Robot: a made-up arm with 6 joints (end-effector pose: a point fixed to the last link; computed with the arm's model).
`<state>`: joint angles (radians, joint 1 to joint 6).
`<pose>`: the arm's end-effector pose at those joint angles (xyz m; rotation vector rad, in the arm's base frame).
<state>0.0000 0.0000 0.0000 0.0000 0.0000 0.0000</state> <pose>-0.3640 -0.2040 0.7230 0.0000 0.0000 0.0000</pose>
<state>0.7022 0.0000 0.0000 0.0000 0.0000 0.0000</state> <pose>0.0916 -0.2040 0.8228 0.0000 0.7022 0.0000</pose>
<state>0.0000 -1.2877 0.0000 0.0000 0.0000 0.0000</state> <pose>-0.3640 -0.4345 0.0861 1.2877 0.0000 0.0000</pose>
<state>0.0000 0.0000 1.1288 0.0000 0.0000 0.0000</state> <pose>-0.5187 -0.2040 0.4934 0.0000 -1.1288 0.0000</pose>
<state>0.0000 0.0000 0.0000 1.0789 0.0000 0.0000</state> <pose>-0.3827 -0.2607 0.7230 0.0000 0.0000 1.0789</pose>
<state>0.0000 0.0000 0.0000 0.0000 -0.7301 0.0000</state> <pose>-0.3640 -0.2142 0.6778 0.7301 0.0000 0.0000</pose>
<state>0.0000 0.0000 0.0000 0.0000 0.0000 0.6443</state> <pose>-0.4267 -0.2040 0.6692 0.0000 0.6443 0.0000</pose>
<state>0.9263 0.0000 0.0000 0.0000 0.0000 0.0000</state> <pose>0.2386 -0.2040 0.7856 0.0000 0.9263 0.0000</pose>
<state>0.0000 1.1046 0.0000 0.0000 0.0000 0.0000</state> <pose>-0.3640 0.3877 0.7392 -1.1046 0.0000 0.0000</pose>
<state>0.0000 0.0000 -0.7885 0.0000 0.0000 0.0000</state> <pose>-0.1652 -0.2040 0.7268 0.0000 0.7885 0.0000</pose>
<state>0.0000 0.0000 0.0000 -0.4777 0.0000 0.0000</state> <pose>-0.3395 -0.1915 0.7230 0.0000 0.0000 -0.4777</pose>
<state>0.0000 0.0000 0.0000 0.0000 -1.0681 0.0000</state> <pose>-0.3640 -0.2076 0.6570 1.0681 0.0000 0.0000</pose>
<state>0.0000 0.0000 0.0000 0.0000 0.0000 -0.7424</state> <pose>-0.3482 -0.2040 0.8163 0.0000 -0.7424 0.0000</pose>
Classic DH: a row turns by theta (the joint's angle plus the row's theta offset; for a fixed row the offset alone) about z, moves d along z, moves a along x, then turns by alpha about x. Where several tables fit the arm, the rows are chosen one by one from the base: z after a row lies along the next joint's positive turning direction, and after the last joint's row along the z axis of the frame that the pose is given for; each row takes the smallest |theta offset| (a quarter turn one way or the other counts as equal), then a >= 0, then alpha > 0; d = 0 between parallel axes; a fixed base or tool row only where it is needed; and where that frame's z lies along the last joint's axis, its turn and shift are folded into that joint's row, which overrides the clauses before.
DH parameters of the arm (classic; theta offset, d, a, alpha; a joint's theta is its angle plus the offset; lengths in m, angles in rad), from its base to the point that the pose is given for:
base (fixed): 0 0.151 0 -1.5708
joint 1: -1.5708 0.105 0.1 1.5708
joint 2: 0 0.26 0.235 1.5708
joint 3: 1.5708 0.353 0.066 1.5708
joint 4: -1.5708 0.201 0.098 -1.5708
joint 5: -1.5708 0.15 0.103 -1.5708
joint 6: 1.5708 -0.054 0.112 1.5708
tool (fixed): 0 -0.067 0 0

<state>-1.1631 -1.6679 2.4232 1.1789 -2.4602 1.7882</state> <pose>0.3188 0.2270 -0.1537 -1.0402 -1.2395 1.3221</pose>
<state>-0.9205 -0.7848 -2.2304 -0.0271 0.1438 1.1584</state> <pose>-0.0630 -0.3289 0.2316 -0.7288 2.2306 0.8151</pose>
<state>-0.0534 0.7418 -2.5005 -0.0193 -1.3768 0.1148</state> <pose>-0.1023 0.0140 0.5726 0.4246 1.2577 -2.1861</pose>
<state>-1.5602 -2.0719 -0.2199 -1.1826 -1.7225 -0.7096</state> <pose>0.3774 -0.0653 -0.1731 2.8346 0.7946 -0.4543</pose>
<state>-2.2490 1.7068 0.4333 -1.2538 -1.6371 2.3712</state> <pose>0.1645 0.4247 -0.2729 -0.5035 -1.0680 -0.1761</pose>
